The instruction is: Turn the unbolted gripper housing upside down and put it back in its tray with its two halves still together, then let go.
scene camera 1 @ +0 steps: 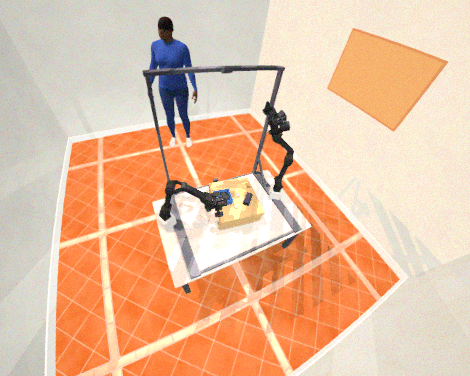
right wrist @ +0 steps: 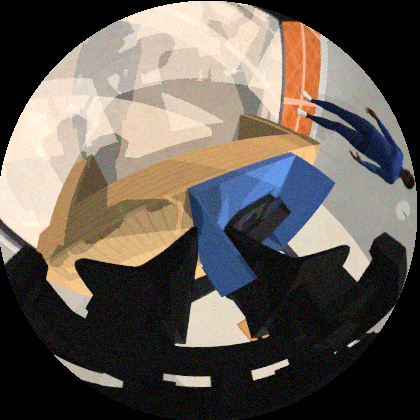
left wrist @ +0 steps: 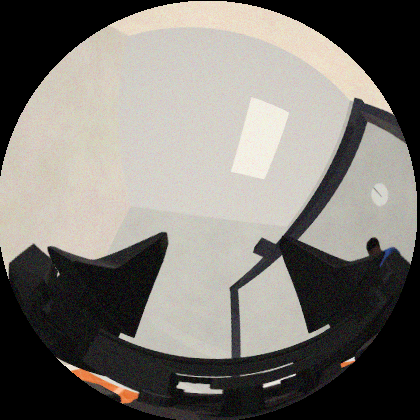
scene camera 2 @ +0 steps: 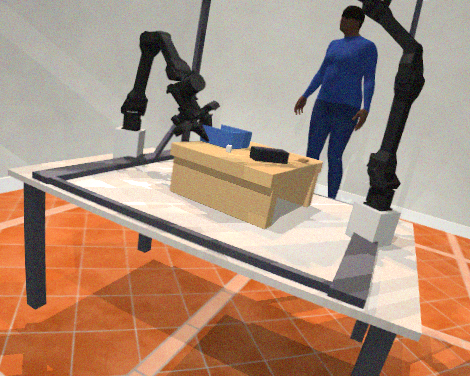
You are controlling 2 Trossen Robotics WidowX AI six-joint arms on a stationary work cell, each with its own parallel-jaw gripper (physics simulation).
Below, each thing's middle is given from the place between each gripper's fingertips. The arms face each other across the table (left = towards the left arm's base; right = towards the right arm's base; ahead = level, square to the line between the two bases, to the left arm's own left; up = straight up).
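My left hand is 29 cm to the left of the blue tray [scene camera 2: 237, 138], 71 cm above it and 9 cm short of it. The wooden block [scene camera 2: 233, 183] is 82 cm below my left hand, 17 cm to the right of it and 9 cm ahead of it.
The blue tray is 2 cm above my right hand, 5 cm behind it and 3 cm to the left of it. The wooden block is 4 cm behind my right hand, 14 cm to the left of it and 9 cm below it.
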